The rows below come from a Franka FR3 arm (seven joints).
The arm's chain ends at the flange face. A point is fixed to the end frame.
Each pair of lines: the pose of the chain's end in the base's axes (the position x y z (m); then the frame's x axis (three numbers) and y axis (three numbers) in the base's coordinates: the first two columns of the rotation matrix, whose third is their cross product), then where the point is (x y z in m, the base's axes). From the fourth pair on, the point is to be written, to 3 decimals.
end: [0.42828 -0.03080 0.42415 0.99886 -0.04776 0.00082 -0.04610 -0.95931 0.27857]
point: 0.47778 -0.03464 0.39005
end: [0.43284 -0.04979 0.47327 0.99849 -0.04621 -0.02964 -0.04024 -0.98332 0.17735]
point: 0.48145 -0.04996 0.43770
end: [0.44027 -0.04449 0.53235 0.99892 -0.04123 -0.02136 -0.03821 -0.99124 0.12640]
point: 0.48925 -0.04267 0.49734
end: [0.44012 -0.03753 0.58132 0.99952 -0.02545 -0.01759 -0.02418 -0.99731 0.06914]
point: 0.489 -0.033 0.547
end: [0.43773 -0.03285 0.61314 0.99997 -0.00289 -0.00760 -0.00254 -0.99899 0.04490]
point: 0.487 -0.026 0.579
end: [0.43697 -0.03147 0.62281 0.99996 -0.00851 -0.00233 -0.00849 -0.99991 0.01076]
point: 0.487 -0.024 0.589
